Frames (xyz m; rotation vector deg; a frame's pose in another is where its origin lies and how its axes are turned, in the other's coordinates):
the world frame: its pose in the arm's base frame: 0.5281 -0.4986 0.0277 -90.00 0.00 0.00
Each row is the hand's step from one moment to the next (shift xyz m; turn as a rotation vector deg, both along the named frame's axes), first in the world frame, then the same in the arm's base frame.
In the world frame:
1: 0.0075 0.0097 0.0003 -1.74 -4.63 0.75
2: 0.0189 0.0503 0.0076 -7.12 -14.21 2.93
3: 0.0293 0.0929 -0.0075 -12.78 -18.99 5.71
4: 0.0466 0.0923 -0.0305 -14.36 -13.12 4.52
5: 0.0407 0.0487 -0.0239 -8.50 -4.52 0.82
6: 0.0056 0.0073 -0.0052 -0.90 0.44 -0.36
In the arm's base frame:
1: 0.0075 0.0003 -0.0097 -1.74 0.75 4.63
2: 0.0189 0.0076 -0.0503 -7.12 2.93 14.21
3: 0.0293 -0.0075 -0.0929 -12.78 5.71 18.99
4: 0.0466 -0.0305 -0.0923 -14.36 4.52 13.12
5: 0.0407 -0.0239 -0.0487 -8.50 0.82 4.52
6: 0.0056 -0.0052 -0.0073 -0.90 -0.36 -0.44

